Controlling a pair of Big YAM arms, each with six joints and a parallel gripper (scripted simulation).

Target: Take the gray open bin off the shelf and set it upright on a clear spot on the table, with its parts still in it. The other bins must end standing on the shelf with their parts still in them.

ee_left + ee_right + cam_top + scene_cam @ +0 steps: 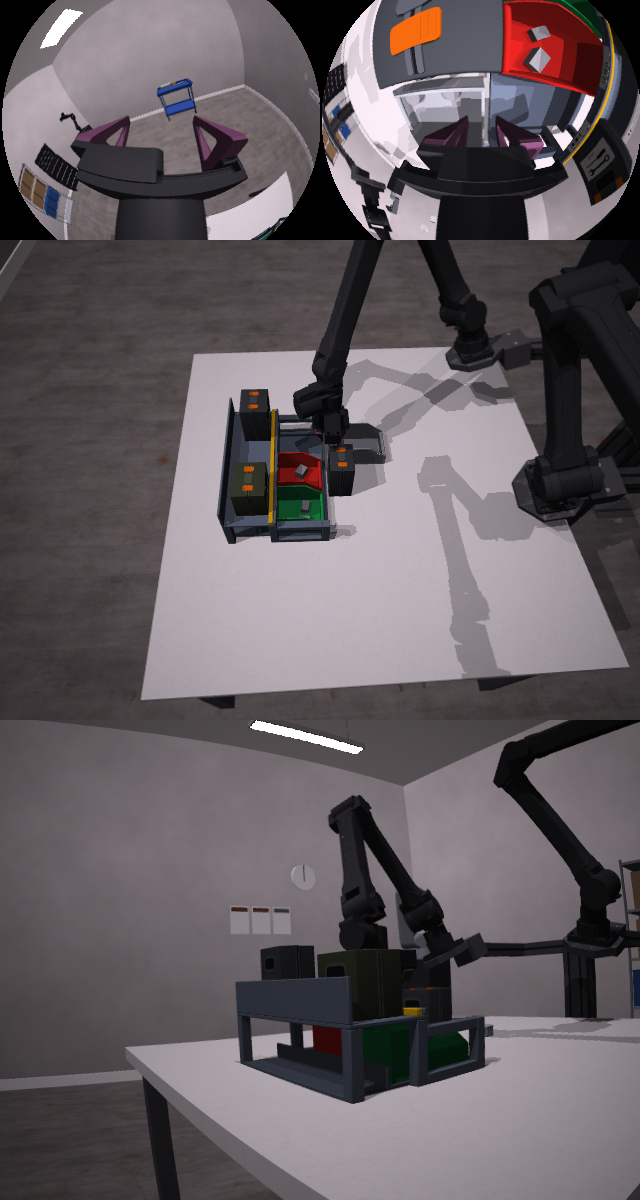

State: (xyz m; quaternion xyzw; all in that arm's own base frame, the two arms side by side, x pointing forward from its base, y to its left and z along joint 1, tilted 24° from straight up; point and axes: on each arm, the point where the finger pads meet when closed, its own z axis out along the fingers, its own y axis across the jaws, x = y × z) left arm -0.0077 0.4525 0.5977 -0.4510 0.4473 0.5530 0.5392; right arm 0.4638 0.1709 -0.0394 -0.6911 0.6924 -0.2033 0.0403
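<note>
Now: right hand 80 mm past the gray bin, 10 mm to the right of it and 30 mm above it. Also, from my right hand: green bin (140 mm ahead, 210 mm to the left, 20 mm below); then red bin (130 mm ahead, 90 mm to the left, 20 mm below); then shelf (150 mm ahead, 90 mm to the left).
</note>
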